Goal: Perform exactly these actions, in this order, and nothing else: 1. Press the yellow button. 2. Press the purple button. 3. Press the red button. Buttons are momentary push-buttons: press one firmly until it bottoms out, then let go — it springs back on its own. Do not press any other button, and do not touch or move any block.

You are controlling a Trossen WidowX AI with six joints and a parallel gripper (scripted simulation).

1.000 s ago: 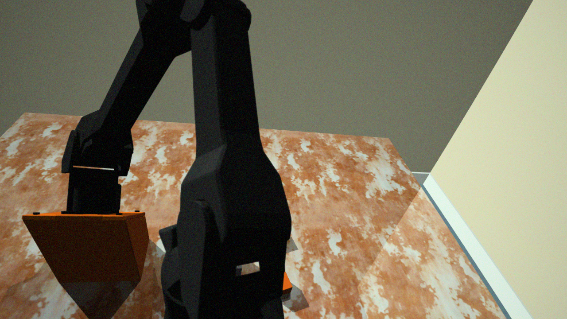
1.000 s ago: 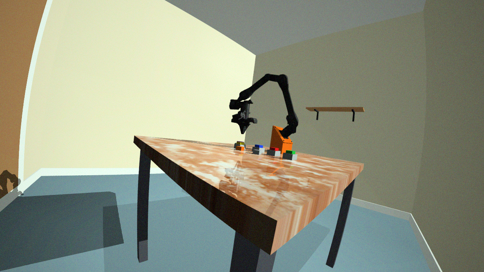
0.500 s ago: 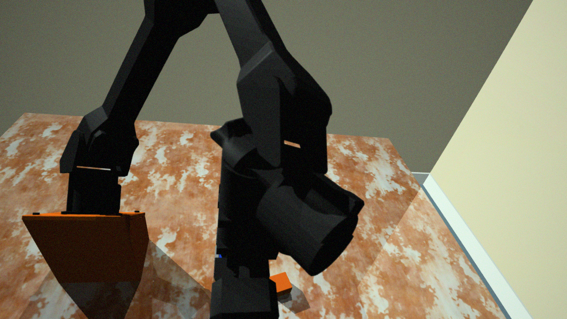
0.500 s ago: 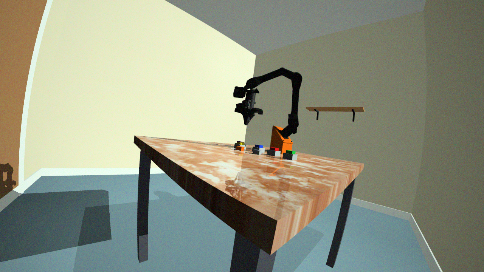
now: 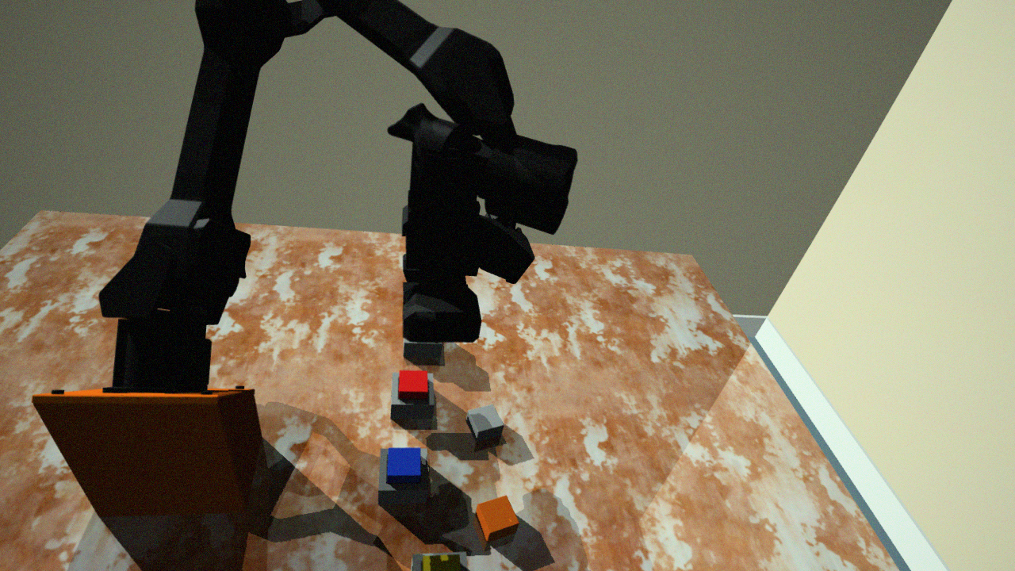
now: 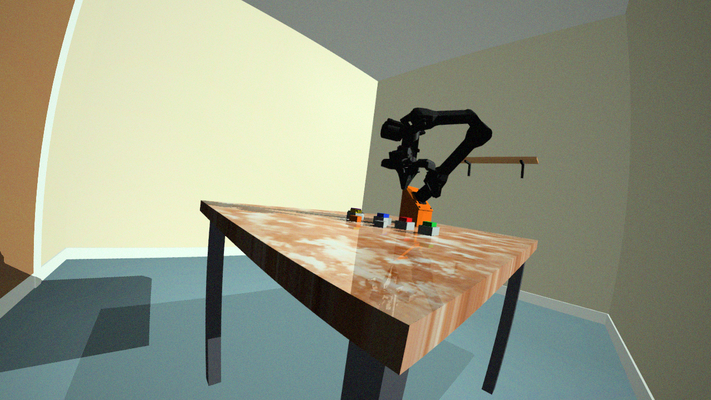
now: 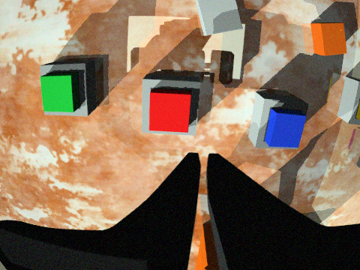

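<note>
My gripper tip is now 10 mm past the red button, 20 mm to the right of it and 100 mm above it. Round my gripper tip: orange block: 70 mm ahead, 140 mm to the right, 120 mm below; then blue button: 20 mm behind, 90 mm to the right, 100 mm below; then green button: 10 mm ahead, 110 mm to the left, 100 mm below.
</note>
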